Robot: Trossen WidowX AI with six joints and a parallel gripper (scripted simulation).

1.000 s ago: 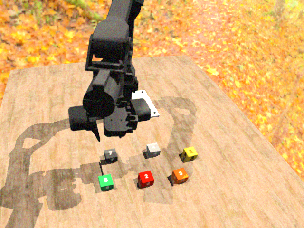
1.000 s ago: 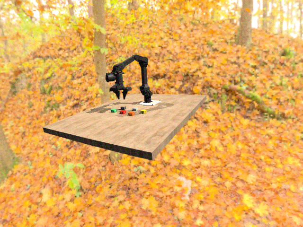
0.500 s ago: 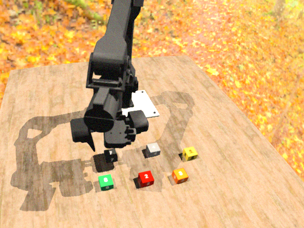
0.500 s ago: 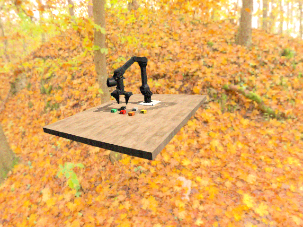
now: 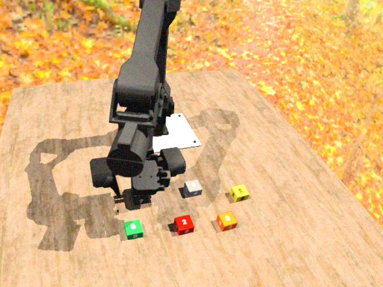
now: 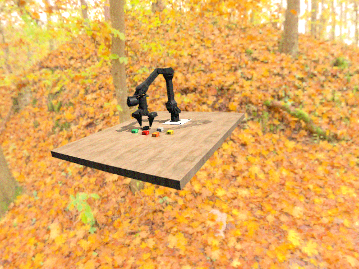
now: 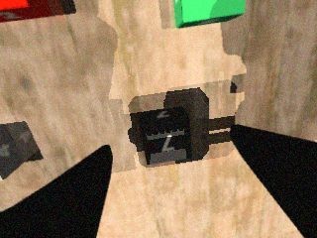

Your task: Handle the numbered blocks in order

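The dark grey block lies 10 mm below my gripper tip. Round my gripper tip: orange block: 170 mm to the left, 110 mm ahead, 10 mm below; then red block: 90 mm ahead, 80 mm to the left, 10 mm below; then green block: 80 mm ahead, 30 mm to the right, 10 mm below.
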